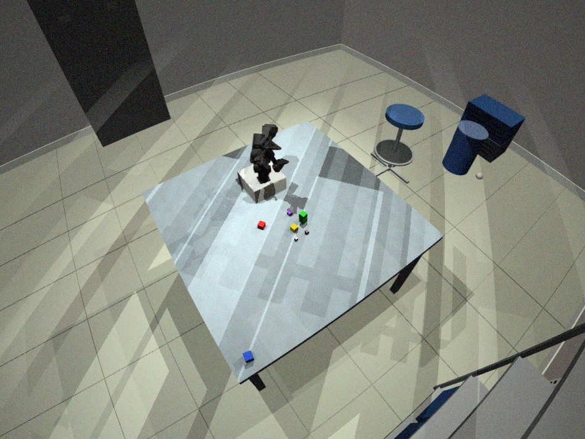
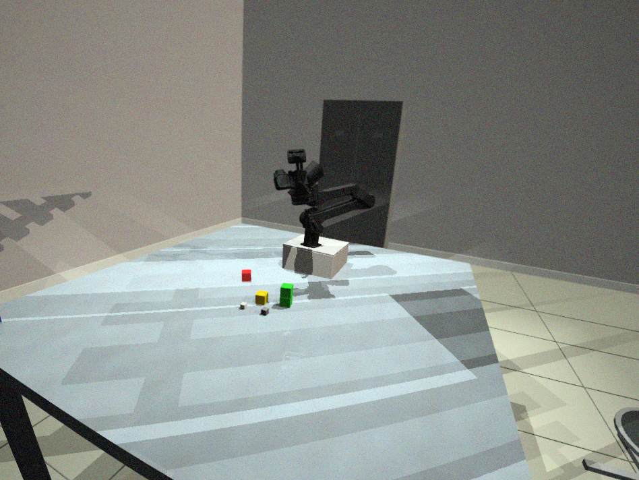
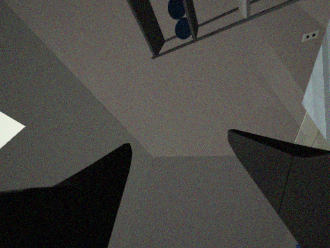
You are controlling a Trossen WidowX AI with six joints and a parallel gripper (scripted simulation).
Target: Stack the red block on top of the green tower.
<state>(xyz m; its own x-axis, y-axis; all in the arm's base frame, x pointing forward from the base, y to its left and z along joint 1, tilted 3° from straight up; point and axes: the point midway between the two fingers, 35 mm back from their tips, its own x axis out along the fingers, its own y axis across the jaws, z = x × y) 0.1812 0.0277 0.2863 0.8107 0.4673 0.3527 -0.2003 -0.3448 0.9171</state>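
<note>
Right now the red block is 40 mm ahead of my gripper tip, 170 mm to the right of it and 390 mm below it. Round my gripper tip: purple block: 30 mm ahead, 390 mm below; then small grey cube: 190 mm ahead, 30 mm to the left, 400 mm below; then yellow block: 140 mm ahead, 20 mm to the right, 390 mm below.
</note>
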